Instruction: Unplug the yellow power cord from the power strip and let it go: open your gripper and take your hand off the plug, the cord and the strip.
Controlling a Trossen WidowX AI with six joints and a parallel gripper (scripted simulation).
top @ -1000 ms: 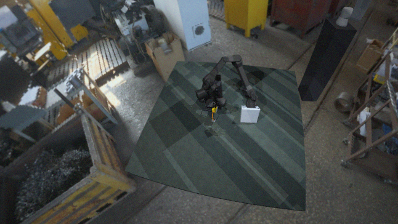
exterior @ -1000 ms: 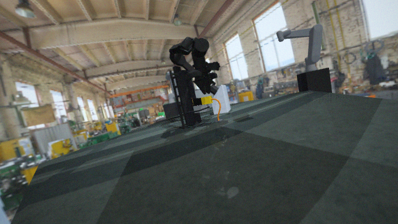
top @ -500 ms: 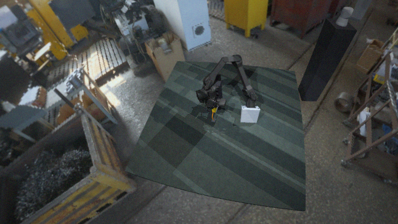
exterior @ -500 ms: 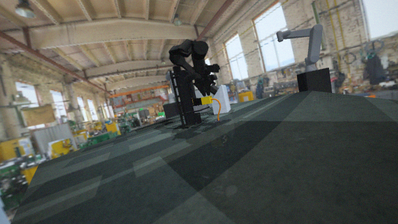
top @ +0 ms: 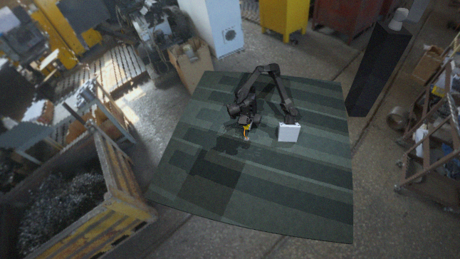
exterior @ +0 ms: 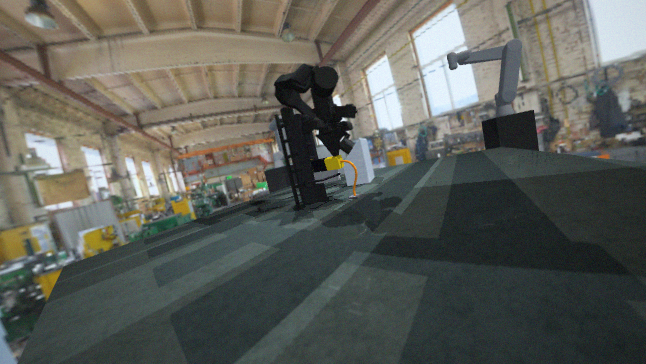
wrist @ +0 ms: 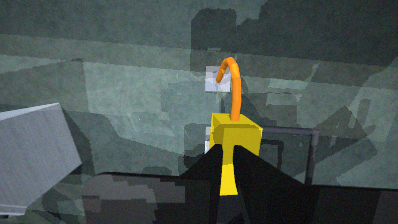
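Now: gripper tip 30 mm to the left of the yellow plug and 10 mm above it.
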